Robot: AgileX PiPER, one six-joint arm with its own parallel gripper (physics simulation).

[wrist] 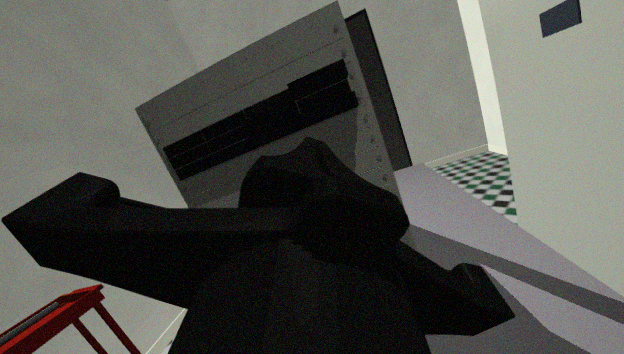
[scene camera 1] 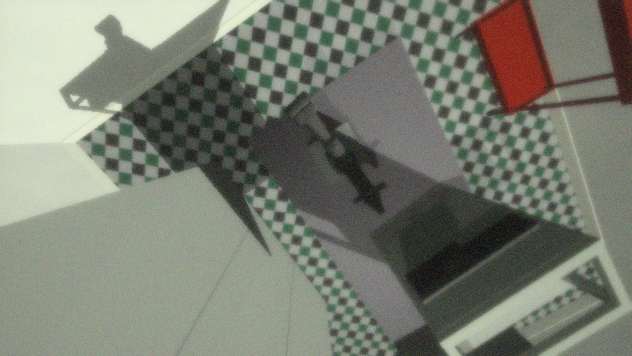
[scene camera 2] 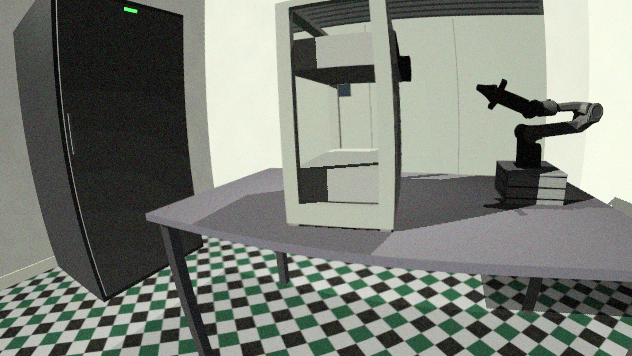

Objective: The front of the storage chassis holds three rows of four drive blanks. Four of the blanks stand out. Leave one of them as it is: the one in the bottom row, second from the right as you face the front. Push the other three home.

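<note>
The storage chassis (wrist: 225,142) shows in the wrist view as a very dark band across the rack front. At its right end, an upper blank (wrist: 320,76) seems to jut above the band, and a lower blank (wrist: 327,102) with a faint outline also seems to stand out. Rows and the other blanks are too dark to tell apart. In scene camera 2 a black block (scene camera 2: 405,68) sticks out from the rack's front. My gripper (scene camera 1: 382,211) (scene camera 2: 478,87) (wrist: 310,152) is shut and empty. It hangs in the air in front of the chassis, apart from it, its fingertips pointing towards the rack side.
The pale rack (scene camera 2: 387,125) (scene camera 1: 525,299) stands on the grey-purple table (scene camera 2: 450,245) (scene camera 1: 400,85) (wrist: 435,195). The arm's base stands on a box (scene camera 2: 517,184). A tall dark cabinet (scene camera 2: 125,150) (wrist: 380,90) stands beyond the rack. A red table or cart (scene camera 1: 515,55) (wrist: 75,312) stands off to the side.
</note>
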